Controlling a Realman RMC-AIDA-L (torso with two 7-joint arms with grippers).
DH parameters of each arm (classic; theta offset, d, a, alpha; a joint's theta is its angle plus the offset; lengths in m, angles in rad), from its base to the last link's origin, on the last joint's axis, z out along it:
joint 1: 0 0.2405 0 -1.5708
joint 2: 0 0 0 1.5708
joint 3: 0 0.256 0 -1.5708
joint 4: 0 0 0 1.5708
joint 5: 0 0.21 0 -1.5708
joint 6: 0 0 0 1.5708
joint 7: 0 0.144 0 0
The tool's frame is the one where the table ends.
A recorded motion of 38 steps. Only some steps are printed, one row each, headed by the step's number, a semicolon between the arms.
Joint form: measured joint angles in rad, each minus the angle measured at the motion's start. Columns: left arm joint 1, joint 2, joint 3, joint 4, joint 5, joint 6, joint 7; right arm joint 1, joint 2, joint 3, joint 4, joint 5, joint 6, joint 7.
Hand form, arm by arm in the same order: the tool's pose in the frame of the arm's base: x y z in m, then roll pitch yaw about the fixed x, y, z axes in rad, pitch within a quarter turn. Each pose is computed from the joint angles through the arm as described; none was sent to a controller.
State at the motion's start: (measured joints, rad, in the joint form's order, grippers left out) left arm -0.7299 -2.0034 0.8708 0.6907 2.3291 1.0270 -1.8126; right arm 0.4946 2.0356 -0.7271 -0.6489 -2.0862 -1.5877 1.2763
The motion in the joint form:
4: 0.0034 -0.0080 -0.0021 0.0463 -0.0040 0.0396 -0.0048; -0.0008 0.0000 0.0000 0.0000 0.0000 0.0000 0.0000
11: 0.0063 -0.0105 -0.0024 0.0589 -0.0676 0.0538 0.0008; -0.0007 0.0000 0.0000 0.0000 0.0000 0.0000 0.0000
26: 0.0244 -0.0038 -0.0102 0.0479 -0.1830 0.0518 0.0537; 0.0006 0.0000 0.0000 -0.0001 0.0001 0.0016 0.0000
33: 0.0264 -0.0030 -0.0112 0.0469 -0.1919 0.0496 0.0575; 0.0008 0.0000 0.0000 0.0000 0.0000 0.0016 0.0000
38: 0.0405 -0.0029 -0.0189 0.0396 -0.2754 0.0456 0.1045; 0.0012 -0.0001 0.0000 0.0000 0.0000 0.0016 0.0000
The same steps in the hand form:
4: -0.2532 0.4310 0.0272 -2.5852 -0.1845 0.5089; 0.2868 0.3127 0.0040 -2.9815 0.3891 -0.3236
11: -0.2437 0.4321 0.0283 -2.6044 -0.2430 0.4963; 0.2868 0.3127 0.0040 -2.9815 0.3891 -0.3235
26: -0.2412 0.4322 0.0330 -2.6085 -0.3332 0.4733; 0.2865 0.3133 0.0040 -2.9799 0.3887 -0.3222
33: -0.2415 0.4323 0.0338 -2.6061 -0.3408 0.4723; 0.2865 0.3133 0.0040 -2.9800 0.3886 -0.3221
38: -0.2399 0.4320 0.0368 -2.5993 -0.4060 0.4486; 0.2863 0.3134 0.0040 -2.9800 0.3886 -0.3217

